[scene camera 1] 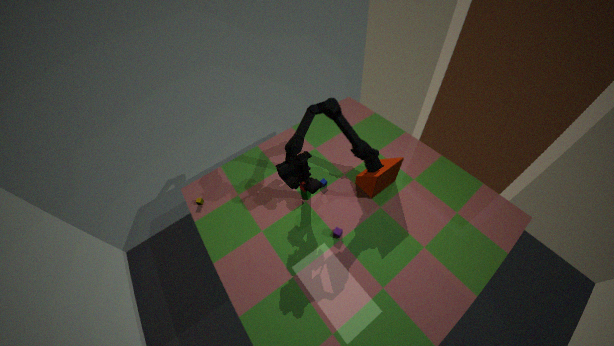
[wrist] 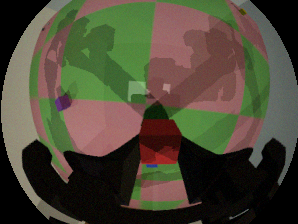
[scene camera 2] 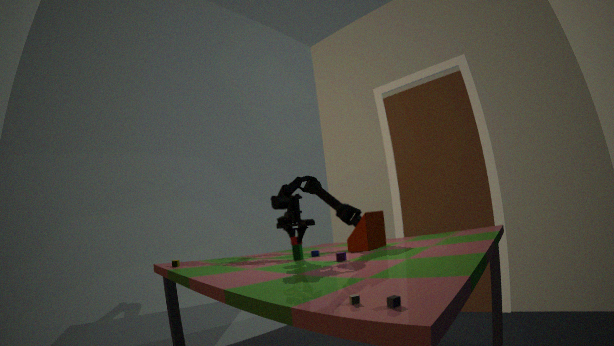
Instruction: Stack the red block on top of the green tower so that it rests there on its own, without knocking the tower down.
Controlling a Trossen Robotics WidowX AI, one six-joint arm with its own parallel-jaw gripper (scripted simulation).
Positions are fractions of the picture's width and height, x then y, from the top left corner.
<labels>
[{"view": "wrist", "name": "my gripper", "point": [0.53, 0.61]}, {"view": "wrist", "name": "red block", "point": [0.54, 0.62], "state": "held by my gripper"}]
</labels>
